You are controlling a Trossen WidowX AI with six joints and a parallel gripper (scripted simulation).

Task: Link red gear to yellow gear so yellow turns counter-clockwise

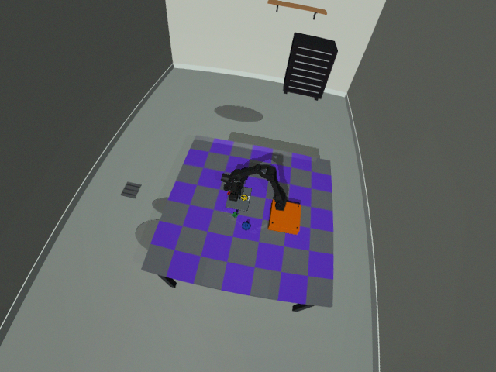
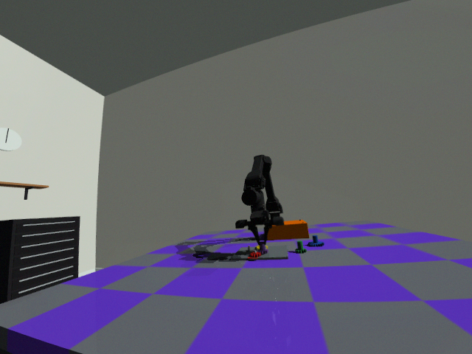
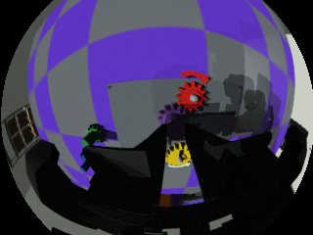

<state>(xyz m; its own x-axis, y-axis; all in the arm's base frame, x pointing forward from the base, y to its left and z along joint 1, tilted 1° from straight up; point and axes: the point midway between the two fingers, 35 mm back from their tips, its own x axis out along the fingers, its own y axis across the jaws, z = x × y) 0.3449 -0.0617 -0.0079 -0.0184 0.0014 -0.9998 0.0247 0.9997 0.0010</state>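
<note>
My gripper tip is now 1 cm above the purple gear. From my gripper tip the other things lie so: red gear 3 cm ahead, 3 cm to the right, 2 cm below; then yellow gear 7 cm behind, 1 cm to the right, 2 cm below; then red arrow 5 cm ahead, 3 cm to the right, 3 cm below.
</note>
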